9 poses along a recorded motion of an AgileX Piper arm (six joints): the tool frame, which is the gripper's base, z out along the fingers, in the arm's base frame.
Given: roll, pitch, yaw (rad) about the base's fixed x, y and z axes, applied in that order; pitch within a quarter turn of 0, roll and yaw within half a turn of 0; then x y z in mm.
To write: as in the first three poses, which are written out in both.
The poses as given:
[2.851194 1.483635 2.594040 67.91 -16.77 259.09]
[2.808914 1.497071 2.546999 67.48 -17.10 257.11]
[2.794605 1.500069 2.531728 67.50 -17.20 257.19]
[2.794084 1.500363 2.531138 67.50 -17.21 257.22]
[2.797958 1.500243 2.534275 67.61 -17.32 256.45]
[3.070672 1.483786 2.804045 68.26 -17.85 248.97]
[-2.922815 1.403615 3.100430 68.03 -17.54 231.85]
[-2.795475 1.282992 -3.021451 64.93 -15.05 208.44]
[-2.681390 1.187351 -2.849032 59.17 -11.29 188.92]
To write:
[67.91 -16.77 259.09 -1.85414 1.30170 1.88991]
[67.48 -17.10 257.11 -1.80159 1.30079 1.83486]
[67.50 -17.20 257.19 -1.78956 1.30060 1.82242]
[67.50 -17.21 257.22 -1.78855 1.30060 1.82130]
[67.61 -17.32 256.45 -1.78880 1.29983 1.82139]
[68.26 -17.85 248.97 -1.87223 1.29097 1.89005]
[68.03 -17.54 231.85 -2.15038 1.26235 2.13540]
[64.93 -15.05 208.44 -2.50070 1.21155 2.43334]
[59.17 -11.29 188.92 -2.77881 1.17758 2.63586]

